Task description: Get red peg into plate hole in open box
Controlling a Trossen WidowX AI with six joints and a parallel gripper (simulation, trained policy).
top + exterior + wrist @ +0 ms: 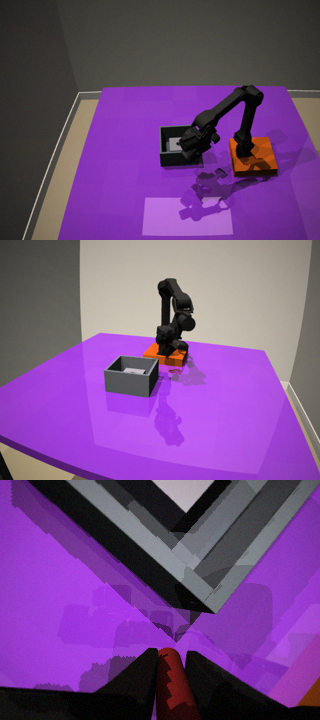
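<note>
The light grey plate lies 90 mm ahead of my gripper tip, 120 mm to the right of it and 70 mm below it. The rest, counted from my gripper tip: red peg 10 mm to the left, 20 mm above; grey box 90 mm ahead, 120 mm to the right, 90 mm below.
</note>
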